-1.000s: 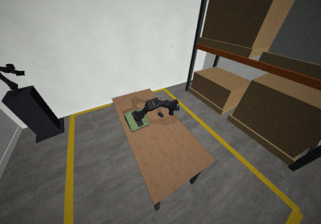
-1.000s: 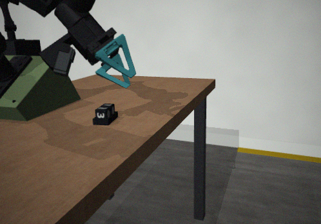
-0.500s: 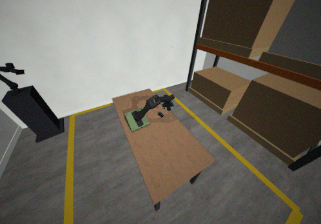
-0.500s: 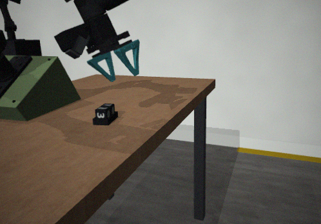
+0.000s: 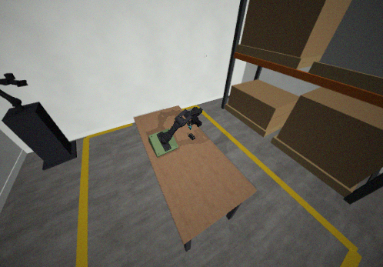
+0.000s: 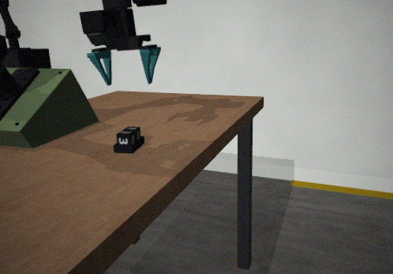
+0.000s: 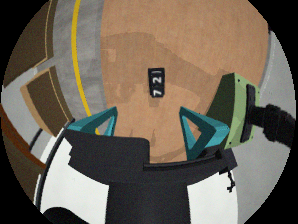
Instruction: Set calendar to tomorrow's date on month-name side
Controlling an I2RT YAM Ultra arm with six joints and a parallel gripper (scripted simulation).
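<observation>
My hand is 10 mm past the black cube, 10 mm to the left of it and 130 mm above it. The rest, counted from my hand: black tray: 20 mm behind, 10 mm to the left, 150 mm below.
</observation>
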